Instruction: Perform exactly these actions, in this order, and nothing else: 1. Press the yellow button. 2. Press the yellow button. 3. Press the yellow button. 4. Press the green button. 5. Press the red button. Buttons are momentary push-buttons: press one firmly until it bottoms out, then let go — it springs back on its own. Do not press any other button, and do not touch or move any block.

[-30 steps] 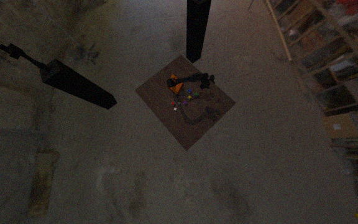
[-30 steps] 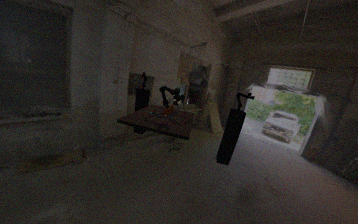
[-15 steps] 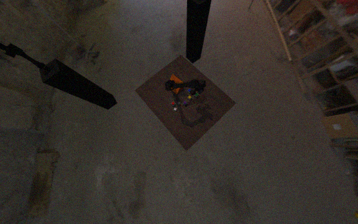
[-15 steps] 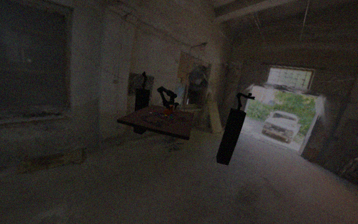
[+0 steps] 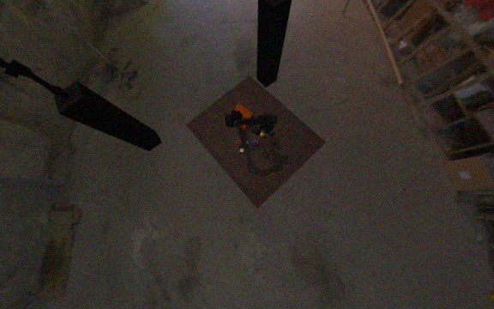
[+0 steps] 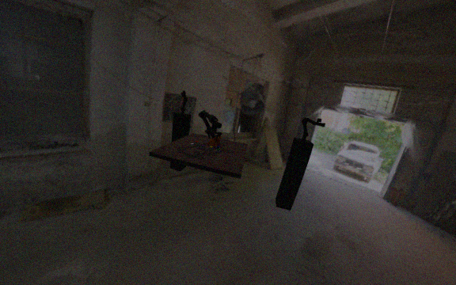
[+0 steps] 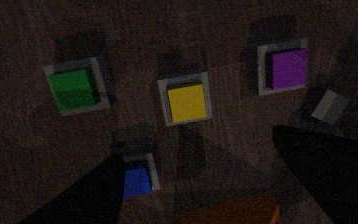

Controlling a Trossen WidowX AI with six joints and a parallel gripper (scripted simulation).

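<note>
The yellow button is 9 cm below my gripper tip. From my gripper tip the other things lie so: green button: 2 cm ahead, 9 cm to the left, 9 cm below; then red button: 7 cm behind, 23 cm to the right, 9 cm below; then purple button: 2 cm ahead, 10 cm to the right, 9 cm below.
</note>
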